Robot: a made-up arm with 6 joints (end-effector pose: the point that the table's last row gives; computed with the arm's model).
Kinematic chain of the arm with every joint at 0, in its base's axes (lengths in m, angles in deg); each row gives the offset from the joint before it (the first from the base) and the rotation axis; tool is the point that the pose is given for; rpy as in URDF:
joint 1: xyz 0 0 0.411 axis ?
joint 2: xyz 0 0 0 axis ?
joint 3: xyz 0.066 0 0.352 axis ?
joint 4: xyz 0.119 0 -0.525 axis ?
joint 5: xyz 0 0 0 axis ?
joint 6: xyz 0.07 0 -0.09 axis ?
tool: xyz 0 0 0 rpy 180 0 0
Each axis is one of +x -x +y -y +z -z.
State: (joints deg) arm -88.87 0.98 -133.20 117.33 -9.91 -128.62
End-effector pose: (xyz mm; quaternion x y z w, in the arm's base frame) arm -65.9 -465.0 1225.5 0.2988 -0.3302 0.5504 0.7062
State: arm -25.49 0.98 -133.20 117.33 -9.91 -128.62
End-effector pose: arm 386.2 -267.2 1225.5 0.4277 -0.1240 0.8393 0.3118
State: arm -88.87 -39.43 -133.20 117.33 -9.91 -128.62
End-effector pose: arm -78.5 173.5 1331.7 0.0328 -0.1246 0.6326 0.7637
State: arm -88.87 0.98 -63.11 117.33 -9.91 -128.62
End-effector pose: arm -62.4 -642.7 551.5 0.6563 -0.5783 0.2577 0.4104
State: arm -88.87 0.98 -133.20 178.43 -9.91 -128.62
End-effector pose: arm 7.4 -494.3 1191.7 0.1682 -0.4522 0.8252 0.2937
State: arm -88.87 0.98 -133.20 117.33 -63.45 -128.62
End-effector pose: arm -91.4 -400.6 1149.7 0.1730 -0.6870 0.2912 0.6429
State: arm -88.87 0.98 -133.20 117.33 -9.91 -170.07
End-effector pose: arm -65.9 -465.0 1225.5 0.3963 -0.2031 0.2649 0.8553
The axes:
joint 1: +z
joint 2: +y
joint 3: +y
joint 4: -z
joint 5: +y
joint 6: -z

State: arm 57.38 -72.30 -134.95 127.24 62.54 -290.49
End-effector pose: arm -427.8 -598.2 1072.1 -0.2007 -0.6145 0.3784 0.6625
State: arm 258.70 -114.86 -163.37 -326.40 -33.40 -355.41
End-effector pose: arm 112.5 867.8 35.7 -0.4026 0.7903 0.4430 0.1309
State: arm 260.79 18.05 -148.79 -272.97 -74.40 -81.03
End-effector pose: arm -176.9 -432.9 1134.0 -0.2517 -0.5744 0.3236 0.7085
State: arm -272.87 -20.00 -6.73 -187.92 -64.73 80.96
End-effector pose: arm 24.0 173.4 321.6 -0.0989 0.9393 -0.3282 0.0155
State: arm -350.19 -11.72 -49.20 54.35 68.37 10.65
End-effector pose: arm 562.8 145.0 540.7 -0.8863 0.2021 0.1302 0.3959
